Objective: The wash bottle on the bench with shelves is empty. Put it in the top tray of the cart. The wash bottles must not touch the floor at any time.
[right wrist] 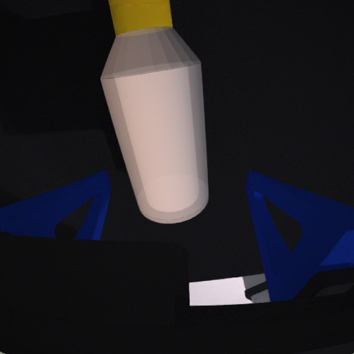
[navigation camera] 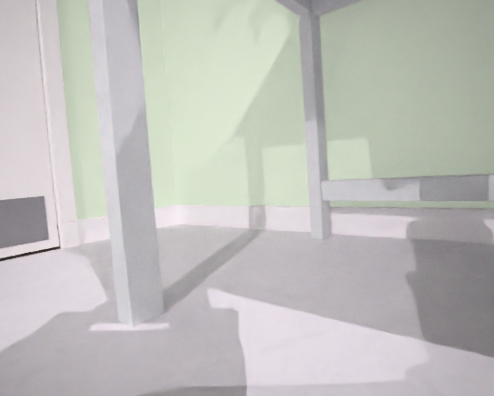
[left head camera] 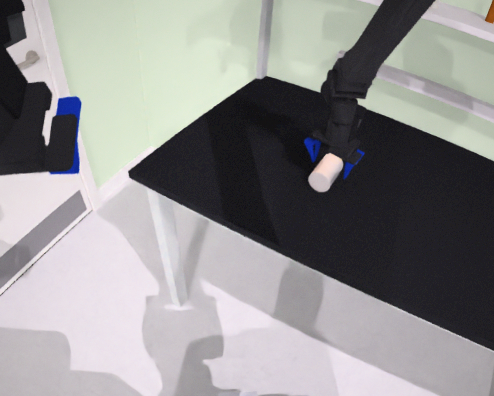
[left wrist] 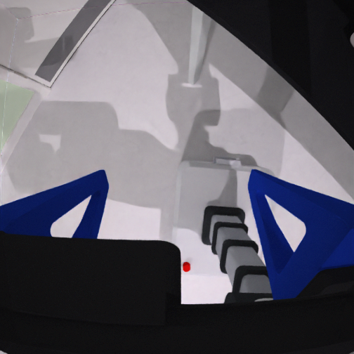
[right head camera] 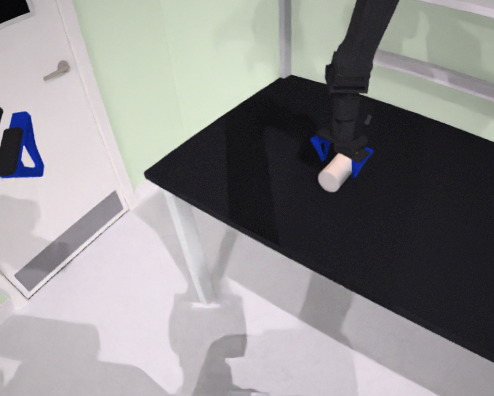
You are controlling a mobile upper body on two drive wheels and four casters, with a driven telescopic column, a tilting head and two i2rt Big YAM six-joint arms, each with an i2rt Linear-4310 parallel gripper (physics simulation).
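Frame: origin at the left arm's base, x ahead, y left, z up, level; metres.
Seen in the pictures: left gripper, fingertip midpoint: [left head camera: 34,170] [right head camera: 9,174]; right gripper, fingertip midpoint: [left head camera: 329,169] [right head camera: 339,168].
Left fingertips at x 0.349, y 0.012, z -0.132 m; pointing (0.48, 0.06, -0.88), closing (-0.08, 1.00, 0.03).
Note:
A point is followed by its place in that frame.
The wash bottle [left head camera: 325,173] @[z -0.455, x 0.711, y -0.448 m] [right head camera: 335,173] @[z -0.456, x 0.709, y -0.451 m] [right wrist: 162,135], pale with a yellow cap, lies on its side on the black bench top [left head camera: 400,225] @[z -0.514, x 0.581, y -0.632 m] [right head camera: 400,225] @[z -0.514, x 0.589, y -0.599 m]. In the right wrist view its cap points to the top and its rounded base lies between the fingers. My right gripper [left head camera: 330,169] @[z -0.460, x 0.732, y -0.464 m] [right head camera: 339,168] @[z -0.460, x 0.732, y -0.464 m] [right wrist: 178,178] is open over the bottle, with one blue finger on each side and gaps beside it. My left gripper [left wrist: 177,177] is open and empty, away from the bench at the left; part of it shows in both head views. The cart does not show in these views.
A shelf upright [left head camera: 265,40] @[z -0.346, x 1.378, y -0.374 m] [right head camera: 285,40] @[z -0.350, x 1.373, y -0.371 m] and shelf rails [left head camera: 435,90] [right head camera: 435,69] stand behind the bench. A bench leg [left head camera: 167,250] @[z -0.853, x 0.788, y -0.013 m] [right head camera: 190,250] @[z -0.863, x 0.791, y -0.017 m] [navigation camera: 125,200] @[z -1.084, x 0.794, y -0.019 m] stands at the near left corner. A door [left head camera: 15,220] @[z -0.977, x 1.041, y 0.739 m] [right head camera: 45,125] @[z -0.548, x 1.188, y 0.642 m] is at the left. A ribbed grey part [left wrist: 240,255] shows below the left gripper.

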